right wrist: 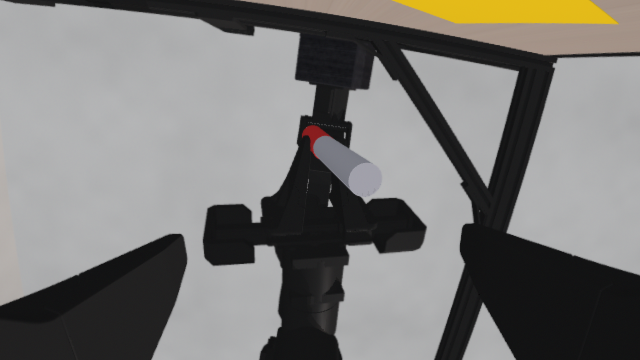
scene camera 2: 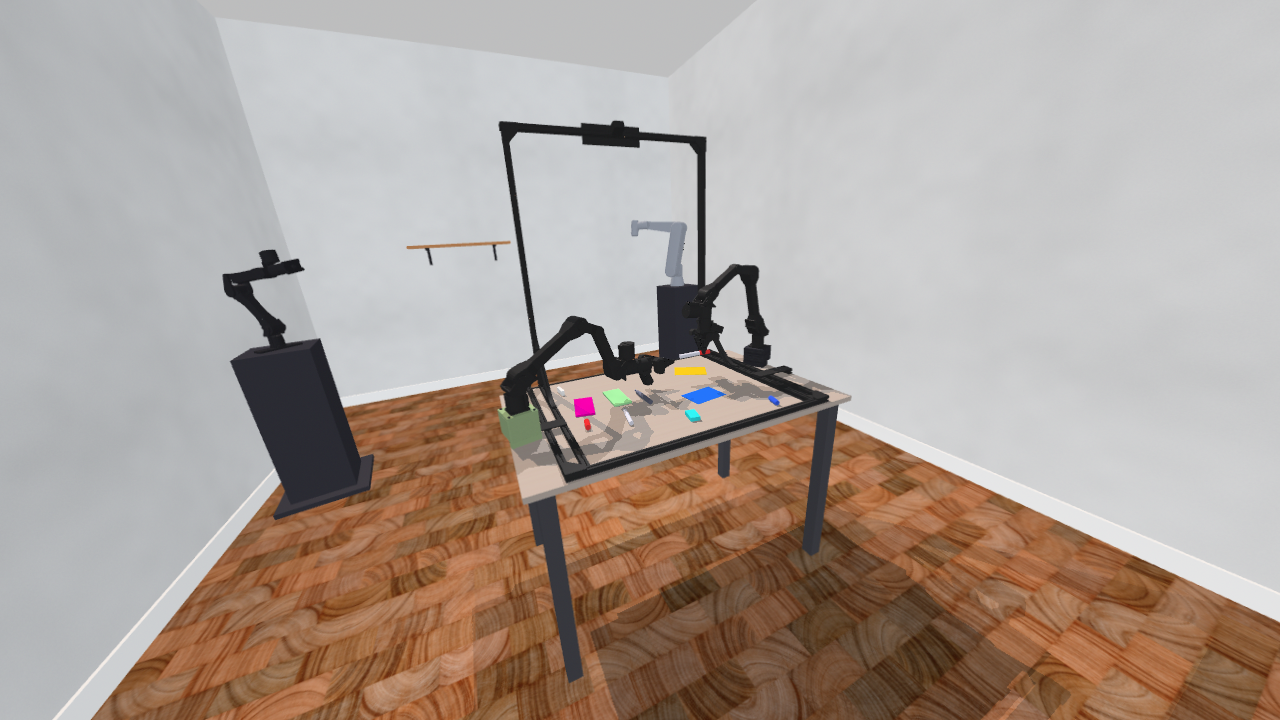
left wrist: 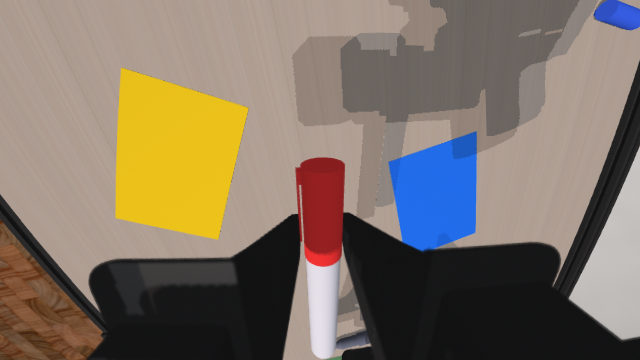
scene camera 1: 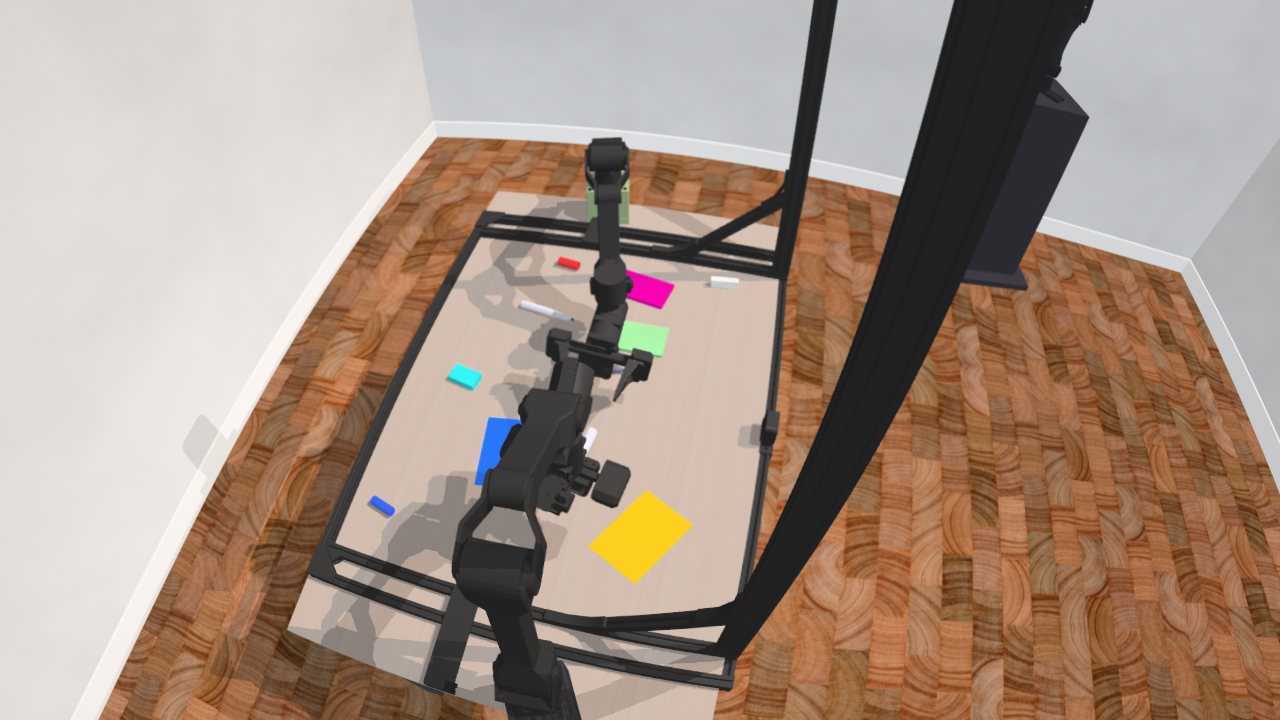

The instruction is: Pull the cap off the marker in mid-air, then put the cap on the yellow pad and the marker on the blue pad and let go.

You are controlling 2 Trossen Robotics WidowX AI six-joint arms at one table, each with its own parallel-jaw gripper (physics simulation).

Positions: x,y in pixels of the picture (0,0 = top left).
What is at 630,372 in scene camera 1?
My right gripper.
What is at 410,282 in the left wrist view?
My left gripper.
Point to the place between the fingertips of my right gripper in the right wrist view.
At 324,243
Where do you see a yellow pad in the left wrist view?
At 176,148
